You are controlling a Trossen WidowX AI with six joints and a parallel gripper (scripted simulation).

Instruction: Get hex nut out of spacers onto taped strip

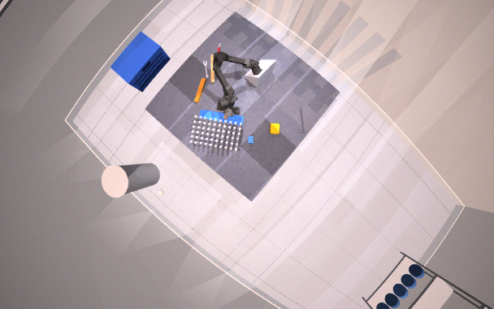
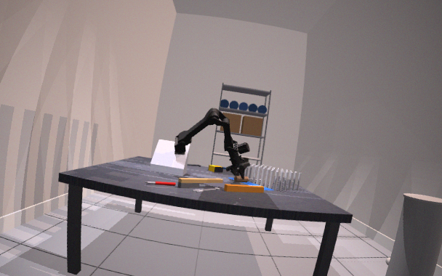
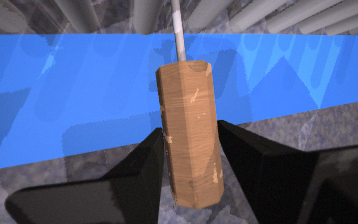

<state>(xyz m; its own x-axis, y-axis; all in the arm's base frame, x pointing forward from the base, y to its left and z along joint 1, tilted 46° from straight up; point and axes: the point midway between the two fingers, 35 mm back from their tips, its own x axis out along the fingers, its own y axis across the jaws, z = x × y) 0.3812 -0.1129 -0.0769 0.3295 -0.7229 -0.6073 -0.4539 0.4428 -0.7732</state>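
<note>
Right now the blue taped strip is 5 cm ahead of my gripper tip, 2 cm to the right of it and 2 cm below it. Round my gripper tip: orange bar: 3 cm behind, 32 cm to the right; blue block: 6 cm ahead, 30 cm to the left; hook tool: 9 cm ahead, 5 cm to the left.
</note>
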